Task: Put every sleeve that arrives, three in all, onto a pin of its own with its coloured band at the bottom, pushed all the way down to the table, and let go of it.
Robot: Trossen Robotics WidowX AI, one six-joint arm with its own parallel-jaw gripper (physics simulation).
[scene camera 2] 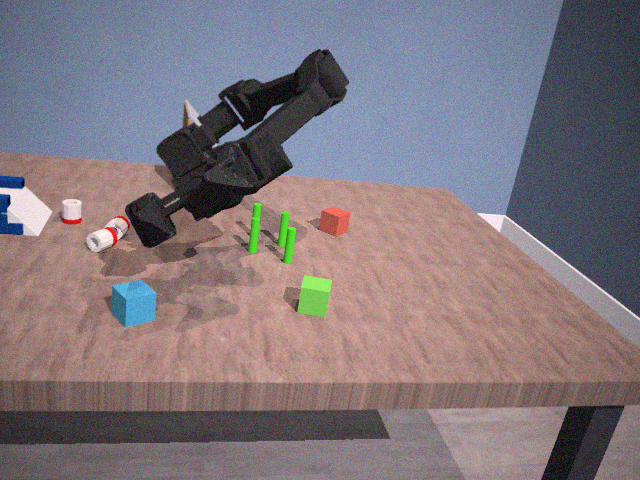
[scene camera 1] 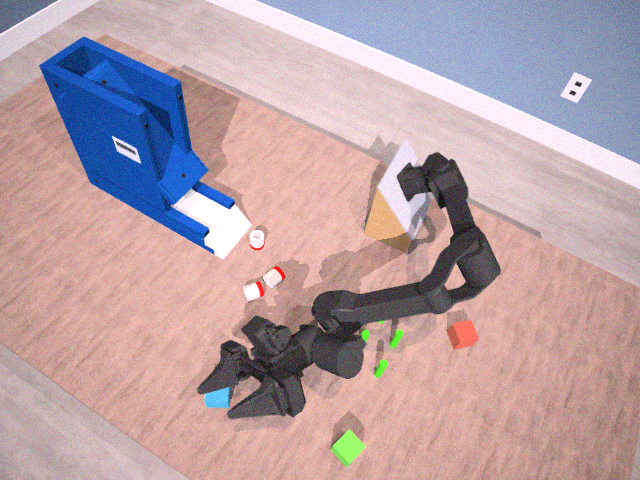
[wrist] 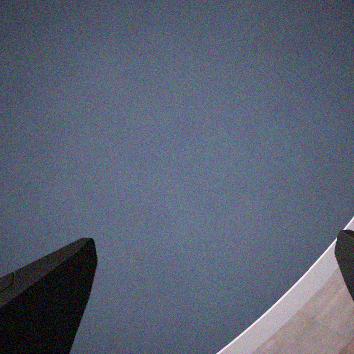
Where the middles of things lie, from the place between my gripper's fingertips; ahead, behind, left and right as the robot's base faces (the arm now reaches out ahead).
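The red cube (scene camera 2: 334,221) is 41 cm behind my hand, 27 cm to the left of it and 16 cm below it. There's a green cube (scene camera 2: 314,295) too, and that's 20 cm to the left of my hand, 16 cm below it and 10 cm behind it. And the blue cube (scene camera 2: 133,303)? It's 16 cm below my hand, 4 cm to the right of it and 4 cm behind it.
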